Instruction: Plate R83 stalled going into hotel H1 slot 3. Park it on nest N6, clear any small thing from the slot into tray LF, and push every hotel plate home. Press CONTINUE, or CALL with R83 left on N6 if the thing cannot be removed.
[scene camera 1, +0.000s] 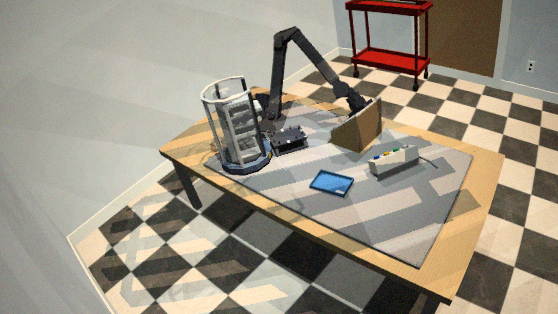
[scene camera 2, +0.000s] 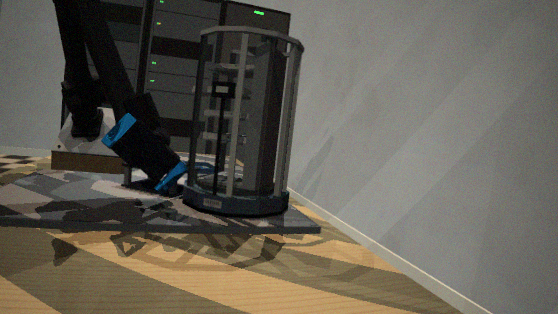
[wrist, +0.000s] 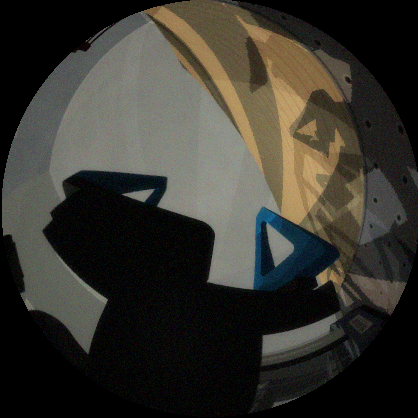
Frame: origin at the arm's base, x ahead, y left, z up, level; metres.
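Seen in the pictures: gripper, between the fingertips: (scene camera 2: 136, 166) (wrist: 213, 196); arm's base, origin of its link: (scene camera 1: 361, 109) (scene camera 2: 88, 124).
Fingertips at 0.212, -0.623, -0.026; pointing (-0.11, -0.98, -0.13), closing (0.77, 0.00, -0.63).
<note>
Offsets run from my fingertips to a thing's middle, as dx, dy, dz. "*": to the spot under its first point. Level surfaces: height alone.
My gripper (scene camera 2: 145, 153) (wrist: 213, 196) is open, with its blue fingers wide apart and nothing between them. It is tilted downward low beside the hotel, on the nest's side. In scene camera 1 its fingers are not distinguishable behind the hotel. The round caged hotel (scene camera 1: 245, 166) (scene camera 2: 240, 204) stands upright, with several plates on its levels. One pale plate edge @[* +0.096, +0.205, +0.140] (scene camera 2: 196, 90) juts past the cage; its label is unreadable. The dark nest stand (scene camera 1: 289, 141) is beside the hotel, partly hidden behind my gripper in scene camera 2. The blue tray @[+0.173, +0.686, -0.101] (scene camera 1: 331, 183) lies flat. No small thing can be made out in the slot.
The button box @[-0.047, +0.869, -0.068] (scene camera 1: 395, 162) stands right of the tray. An upright brown panel (scene camera 1: 364, 129) (scene camera 2: 87, 162) stands by the arm's base. The grey mat @[dz -0.110] (scene camera 1: 390, 220) lies on the wooden table @[dz -0.122] (scene camera 1: 467, 250). A wall is close behind the hotel. A red cart (scene camera 1: 390, 61) stands away from the table.
</note>
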